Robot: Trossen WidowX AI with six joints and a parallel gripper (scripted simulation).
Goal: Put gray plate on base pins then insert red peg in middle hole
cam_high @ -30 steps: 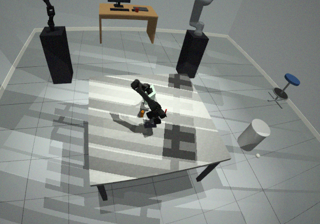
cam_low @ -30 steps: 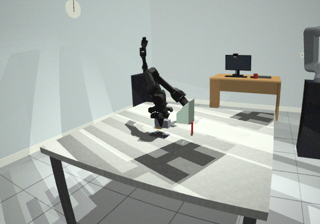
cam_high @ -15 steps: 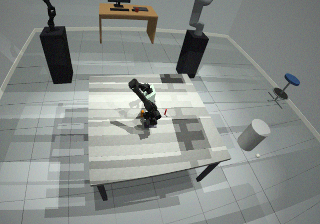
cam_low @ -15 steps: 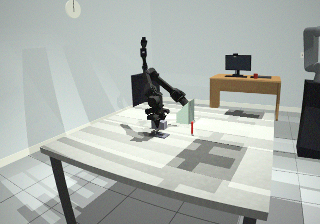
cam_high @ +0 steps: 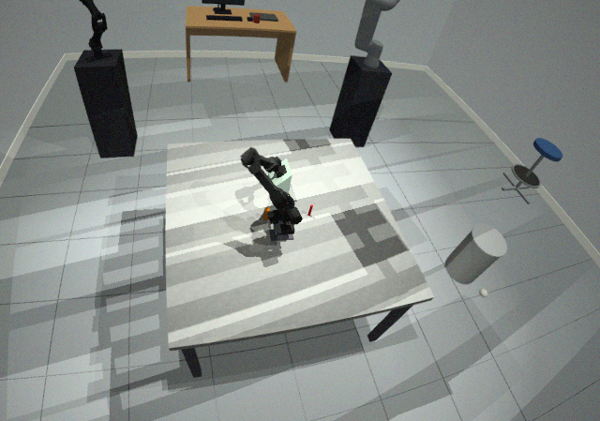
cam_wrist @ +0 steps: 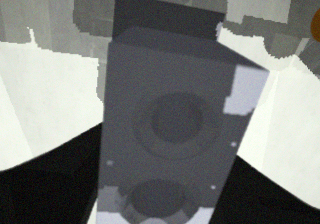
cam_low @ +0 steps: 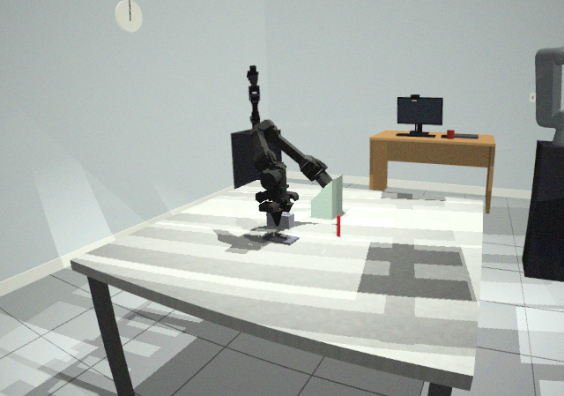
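Right now the pin base is 50 mm below my gripper tip. From my gripper tip the other things lie so: gray plate 30 mm above; red peg 120 mm behind, 180 mm to the left, 20 mm below; orange cylinder 110 mm behind, 60 mm to the right, 20 mm below.
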